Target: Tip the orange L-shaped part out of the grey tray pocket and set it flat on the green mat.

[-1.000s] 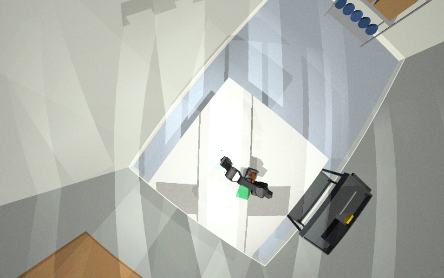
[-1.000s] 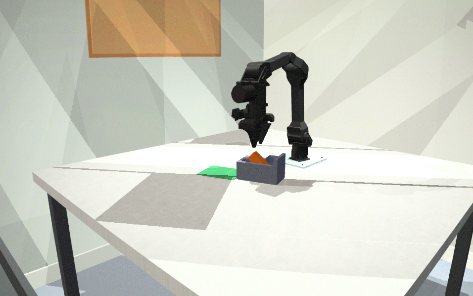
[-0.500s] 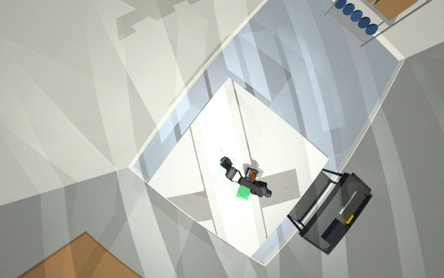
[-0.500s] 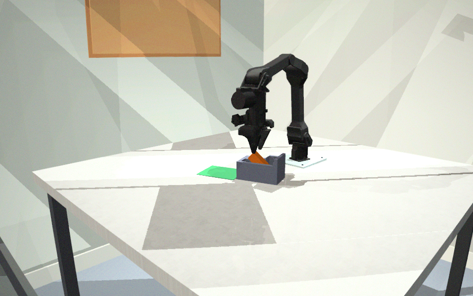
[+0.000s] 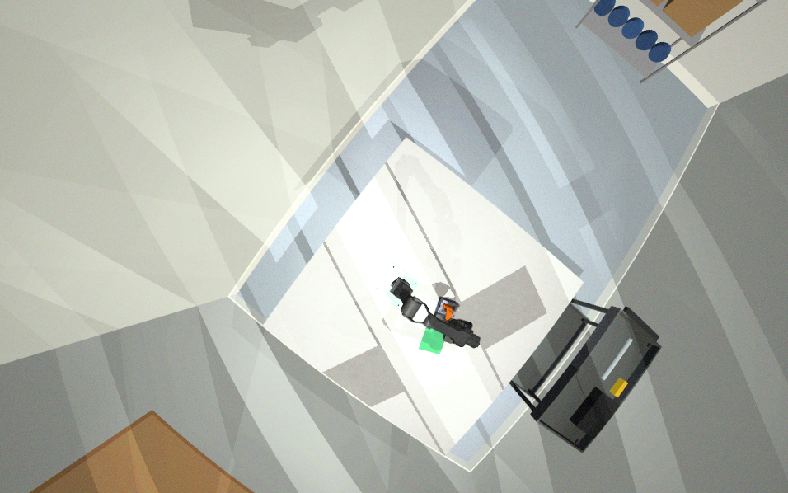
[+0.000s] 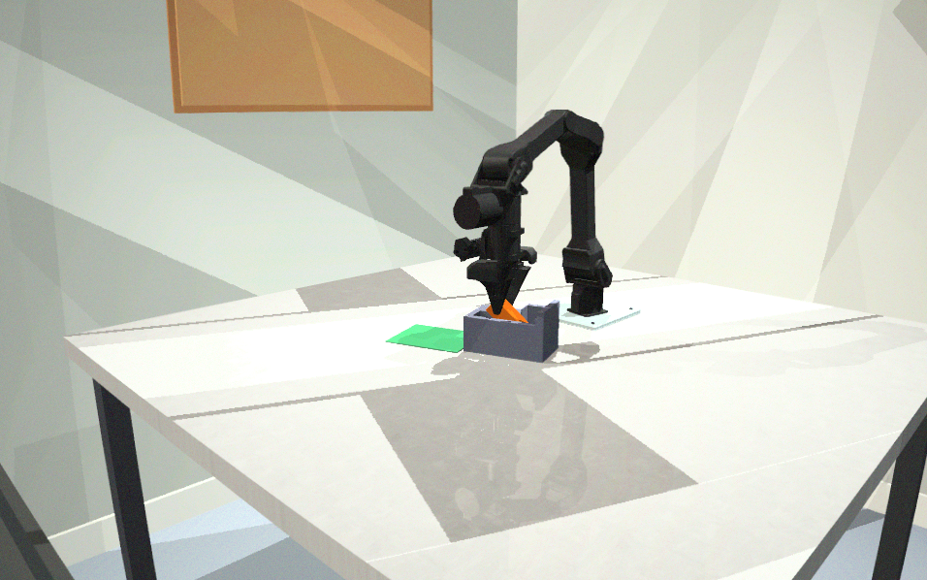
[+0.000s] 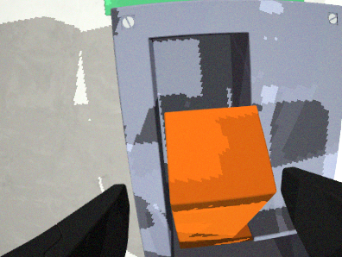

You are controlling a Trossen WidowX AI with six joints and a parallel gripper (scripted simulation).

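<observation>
Right now the orange L-shaped part is 30 mm behind my gripper tip, 20 mm to the left of it and 40 mm below it. Round my gripper tip: green mat (60 mm ahead, 130 mm to the right, 90 mm below).
</observation>
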